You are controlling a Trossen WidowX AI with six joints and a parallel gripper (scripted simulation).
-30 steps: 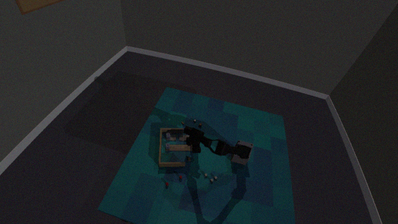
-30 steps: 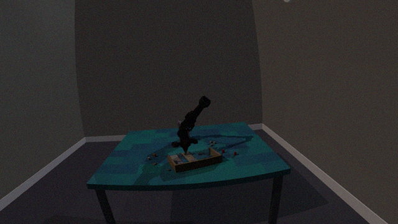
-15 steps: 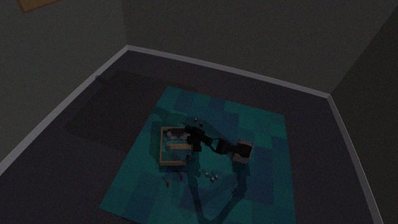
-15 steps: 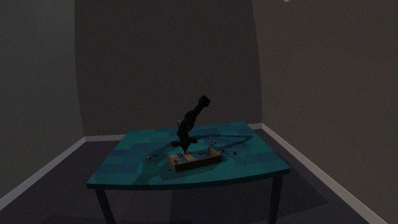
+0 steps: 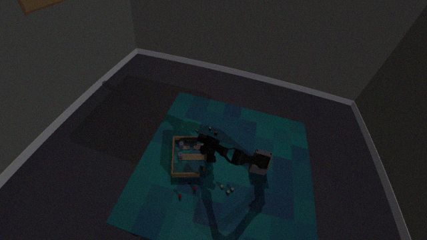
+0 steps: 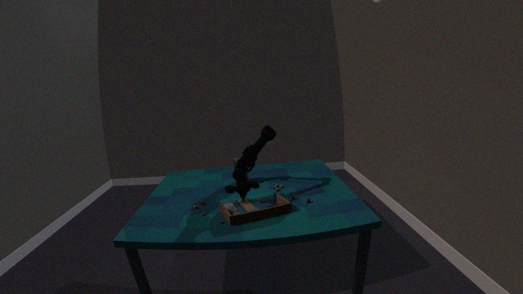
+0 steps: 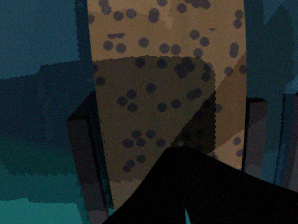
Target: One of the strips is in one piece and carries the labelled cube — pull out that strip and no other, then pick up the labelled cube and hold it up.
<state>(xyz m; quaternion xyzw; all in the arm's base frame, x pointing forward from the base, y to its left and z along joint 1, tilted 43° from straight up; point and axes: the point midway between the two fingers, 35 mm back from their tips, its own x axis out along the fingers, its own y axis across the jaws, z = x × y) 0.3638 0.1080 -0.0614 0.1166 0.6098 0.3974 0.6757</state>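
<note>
Right now the strip is 8 cm ahead of my gripper tip and 7 cm to the right of it.
</note>
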